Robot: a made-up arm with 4 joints.
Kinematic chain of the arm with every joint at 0, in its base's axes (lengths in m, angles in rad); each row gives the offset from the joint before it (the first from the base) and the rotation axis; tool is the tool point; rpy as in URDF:
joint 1: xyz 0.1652 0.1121 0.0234 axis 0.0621 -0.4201 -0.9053
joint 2: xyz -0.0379 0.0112 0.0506 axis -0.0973 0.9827 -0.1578
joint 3: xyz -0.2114 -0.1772 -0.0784 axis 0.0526 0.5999 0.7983
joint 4: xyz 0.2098 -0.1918 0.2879 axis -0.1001 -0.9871 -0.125
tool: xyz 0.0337 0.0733 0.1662 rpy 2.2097 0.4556 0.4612
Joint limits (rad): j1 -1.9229..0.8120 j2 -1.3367..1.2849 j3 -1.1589..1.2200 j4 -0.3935..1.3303
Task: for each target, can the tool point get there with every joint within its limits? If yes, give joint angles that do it. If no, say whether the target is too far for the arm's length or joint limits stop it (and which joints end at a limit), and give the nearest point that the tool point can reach.
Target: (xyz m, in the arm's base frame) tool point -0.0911 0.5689 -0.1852
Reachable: no: joint limits stop it (at a limit: joint 1, joint 4) | nearest point 0.0988 0.3385 -0.0605 | short by 0.324 m
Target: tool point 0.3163 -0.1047 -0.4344
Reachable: no: joint limits stop it (at a limit: joint 1, joint 2, joint 3, joint 4) | nearest point 0.3795 -0.3012 -0.1689 | short by 0.336 m
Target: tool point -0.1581 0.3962 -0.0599
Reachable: no: joint limits stop it (at a limit: joint 1, joint 3, joint 4) | nearest point -0.3380 0.3202 -0.0872 | short by 0.197 m
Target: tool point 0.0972 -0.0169 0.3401
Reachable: yes | joints 0.1679 -0.5515 0.7801 0.6502
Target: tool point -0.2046 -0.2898 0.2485
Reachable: yes | joints -0.0403 -0.8549 -0.4240 0.0106
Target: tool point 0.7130 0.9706 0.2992
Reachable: no: too far | nearest point 0.4914 0.6540 0.2708 | short by 0.387 m
